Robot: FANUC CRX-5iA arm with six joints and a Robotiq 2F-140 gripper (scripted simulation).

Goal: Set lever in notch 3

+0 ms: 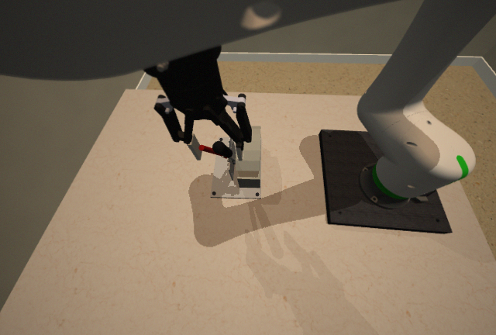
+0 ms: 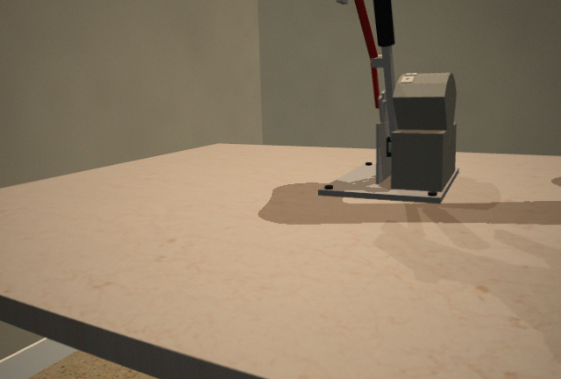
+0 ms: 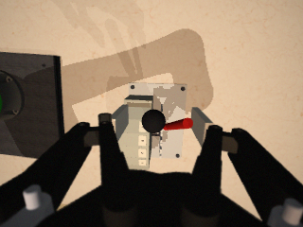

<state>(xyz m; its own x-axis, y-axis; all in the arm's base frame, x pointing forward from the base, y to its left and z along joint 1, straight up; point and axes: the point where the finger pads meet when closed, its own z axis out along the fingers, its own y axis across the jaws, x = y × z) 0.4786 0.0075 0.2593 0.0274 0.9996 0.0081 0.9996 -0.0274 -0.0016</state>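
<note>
Right now the red bar is 1 cm ahead of my hand, 5 cm to the right of it and 11 cm below it.
</note>
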